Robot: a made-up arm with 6 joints.
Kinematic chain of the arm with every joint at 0, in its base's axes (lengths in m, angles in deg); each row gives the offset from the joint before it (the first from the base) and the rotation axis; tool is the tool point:
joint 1: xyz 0 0 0.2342 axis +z
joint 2: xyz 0 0 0 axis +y
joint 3: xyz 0 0 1.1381 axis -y
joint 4: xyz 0 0 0 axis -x
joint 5: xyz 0.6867 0 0 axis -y
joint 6: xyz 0 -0.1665 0 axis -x
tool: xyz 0 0 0
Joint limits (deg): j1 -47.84..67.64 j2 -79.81..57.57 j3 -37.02..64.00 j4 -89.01..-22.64 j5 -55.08..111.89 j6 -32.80..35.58
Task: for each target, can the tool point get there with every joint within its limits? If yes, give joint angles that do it. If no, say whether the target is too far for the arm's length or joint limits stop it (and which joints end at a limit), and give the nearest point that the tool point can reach.
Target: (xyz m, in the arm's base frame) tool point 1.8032 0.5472 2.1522
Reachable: no: too far | nearest point 1.1875 0.3604 1.4973 | short by 0.918 m
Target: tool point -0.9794 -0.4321 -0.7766
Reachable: no: joint limits stop it (at a limit: joint 2, joint 3, joint 4) | nearest point -0.4603 -0.2031 0.7799 | short by 1.657 m
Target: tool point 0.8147 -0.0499 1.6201
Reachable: yes | joints 6.35 8.18 37.69 -32.99 -10.20 15.74
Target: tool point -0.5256 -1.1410 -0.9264
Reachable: no: joint limits stop it (at a limit: joint 1, joint 2, joint 3, joint 4) | nearest point 0.4511 -0.7271 0.1652 | short by 1.522 m
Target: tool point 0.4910 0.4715 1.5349
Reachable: yes | joints 49.46 -0.35 25.54 -66.40 88.87 16.39
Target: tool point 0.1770 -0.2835 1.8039
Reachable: yes | joints -36.58 -11.02 38.90 -42.79 66.79 -3.25
